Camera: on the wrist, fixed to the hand. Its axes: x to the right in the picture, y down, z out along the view.
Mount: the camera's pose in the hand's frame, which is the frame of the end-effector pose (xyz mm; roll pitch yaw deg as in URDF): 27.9 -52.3 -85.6 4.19 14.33 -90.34
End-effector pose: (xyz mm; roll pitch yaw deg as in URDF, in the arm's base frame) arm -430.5 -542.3 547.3 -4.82 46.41 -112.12
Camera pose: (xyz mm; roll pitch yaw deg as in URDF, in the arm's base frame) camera -470.6 -483.5 471.3 -42.56 6.30 150.73
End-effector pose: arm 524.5 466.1 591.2 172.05 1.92 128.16
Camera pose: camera 455.6 450.7 667.8 -173.83 -6.39 -141.72
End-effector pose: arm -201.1 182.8 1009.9 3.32 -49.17 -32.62
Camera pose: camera -154.8 97.1 973.2 54.76 11.69 -109.30
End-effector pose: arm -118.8 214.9 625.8 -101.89 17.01 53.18
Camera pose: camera -32.3 208.6 683.4 -77.65 -73.15 44.74
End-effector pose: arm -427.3 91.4 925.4 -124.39 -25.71 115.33
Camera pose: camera -383.9 95.8 1020.0 129.44 -57.55 -104.40
